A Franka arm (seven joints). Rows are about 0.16 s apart.
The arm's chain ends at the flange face. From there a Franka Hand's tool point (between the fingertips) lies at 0.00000 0.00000 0.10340 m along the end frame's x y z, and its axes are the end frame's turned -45 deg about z.
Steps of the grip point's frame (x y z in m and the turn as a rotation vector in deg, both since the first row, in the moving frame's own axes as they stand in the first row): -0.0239, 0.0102, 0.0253, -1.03, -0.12, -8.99; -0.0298, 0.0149, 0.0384, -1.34, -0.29, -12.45; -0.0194, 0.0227, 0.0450, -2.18, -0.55, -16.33; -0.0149, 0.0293, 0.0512, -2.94, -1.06, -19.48; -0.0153, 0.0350, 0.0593, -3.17, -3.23, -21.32; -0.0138, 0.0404, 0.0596, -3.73, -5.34, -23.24
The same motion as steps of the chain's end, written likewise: -0.0110, 0.0227, 0.0253, -0.81, 0.64, -8.99; -0.0121, 0.0297, 0.0384, -1.15, 0.74, -12.45; -0.0002, 0.0266, 0.0451, -1.93, 1.15, -16.33; 0.0070, 0.0267, 0.0514, -2.83, 1.33, -19.48; 0.0125, 0.0276, 0.0596, -4.53, -0.04, -21.32; 0.0185, 0.0267, 0.0603, -6.41, -1.14, -23.24
